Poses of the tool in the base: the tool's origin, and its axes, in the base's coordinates. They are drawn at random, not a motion.
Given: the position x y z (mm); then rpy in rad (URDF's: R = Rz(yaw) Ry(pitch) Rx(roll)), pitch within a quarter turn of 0, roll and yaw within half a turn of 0.
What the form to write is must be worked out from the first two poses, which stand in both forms.
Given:
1: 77 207 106 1.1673 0.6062 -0.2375
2: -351 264 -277 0.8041 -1.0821 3.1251
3: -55 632 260 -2.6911 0.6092 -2.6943
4: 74 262 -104 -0.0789 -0.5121 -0.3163
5: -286 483 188 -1.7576 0.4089 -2.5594
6: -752 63 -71 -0.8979 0.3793 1.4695
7: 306 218 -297 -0.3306 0.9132 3.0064
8: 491 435 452 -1.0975 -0.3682 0.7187
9: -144 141 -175 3.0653 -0.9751 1.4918
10: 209 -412 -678 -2.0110 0.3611 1.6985
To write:
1:
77 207 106
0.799 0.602 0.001
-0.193 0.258 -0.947
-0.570 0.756 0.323

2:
-351 264 -277
-0.469 0.624 0.624
0.008 -0.704 0.710
0.883 0.338 0.326

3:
-55 632 260
-0.739 -0.165 0.653
-0.355 0.919 -0.170
-0.572 -0.357 -0.738

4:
74 262 -104
0.828 0.347 -0.440
-0.271 0.935 0.227
0.490 -0.069 0.869

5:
-286 483 188
-0.766 0.224 0.602
-0.505 0.370 -0.780
-0.398 -0.902 -0.170

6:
-752 63 -71
0.094 -0.649 -0.755
0.924 -0.225 0.309
-0.370 -0.726 0.579

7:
306 218 -297
-0.606 0.127 -0.786
0.082 -0.972 -0.221
-0.791 -0.198 0.578

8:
491 435 452
0.702 -0.059 -0.710
0.614 0.554 0.562
0.360 -0.830 0.425

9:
-144 141 -175
0.044 0.989 0.141
0.559 -0.142 0.817
0.828 0.043 -0.559

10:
209 -412 -678
-0.119 0.463 -0.878
0.928 -0.263 -0.265
-0.353 -0.846 -0.399

